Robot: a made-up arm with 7 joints.
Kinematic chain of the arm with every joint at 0, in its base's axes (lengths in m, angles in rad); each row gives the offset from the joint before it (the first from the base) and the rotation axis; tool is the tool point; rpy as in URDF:
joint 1: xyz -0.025 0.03 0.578 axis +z
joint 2: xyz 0.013 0 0.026 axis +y
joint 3: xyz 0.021 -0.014 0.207 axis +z
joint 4: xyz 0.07 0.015 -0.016 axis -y
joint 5: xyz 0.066 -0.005 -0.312 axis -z
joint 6: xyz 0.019 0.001 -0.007 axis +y
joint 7: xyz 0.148 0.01 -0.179 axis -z
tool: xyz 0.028 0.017 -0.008 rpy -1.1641 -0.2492 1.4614
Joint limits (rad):
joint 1: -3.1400..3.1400
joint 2: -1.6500..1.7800
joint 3: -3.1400..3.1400
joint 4: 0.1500..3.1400
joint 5: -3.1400..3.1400
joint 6: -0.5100..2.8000
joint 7: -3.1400..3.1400
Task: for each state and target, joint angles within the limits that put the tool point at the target. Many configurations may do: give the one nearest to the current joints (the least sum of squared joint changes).
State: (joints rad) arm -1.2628 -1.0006 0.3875 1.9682 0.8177 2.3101 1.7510
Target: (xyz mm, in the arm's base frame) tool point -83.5 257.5 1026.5
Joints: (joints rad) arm -0.8917 -1.4760 -0.0538 2.2200 0.6616 2.4106 1.7987
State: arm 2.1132 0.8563 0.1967 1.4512 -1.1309 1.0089 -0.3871
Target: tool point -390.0 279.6 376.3
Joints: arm 2.2894 0.3289 0.5125 1.1229 -0.8947 1.6873 -0.5270
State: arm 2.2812 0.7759 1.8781 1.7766 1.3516 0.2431 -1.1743
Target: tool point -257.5 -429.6 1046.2
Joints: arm 2.5561 0.5543 2.2127 1.6066 1.3428 0.3728 -1.1973
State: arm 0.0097 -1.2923 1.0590 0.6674 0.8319 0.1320 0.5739
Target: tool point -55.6 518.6 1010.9
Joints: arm 0.1067 -1.3602 1.0897 0.9944 0.7437 0.1086 0.5557
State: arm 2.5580 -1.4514 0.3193 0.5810 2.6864 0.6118 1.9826
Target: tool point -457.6 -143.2 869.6
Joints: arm 2.7299 -1.1690 0.7235 0.7349 2.7029 0.7704 1.9630
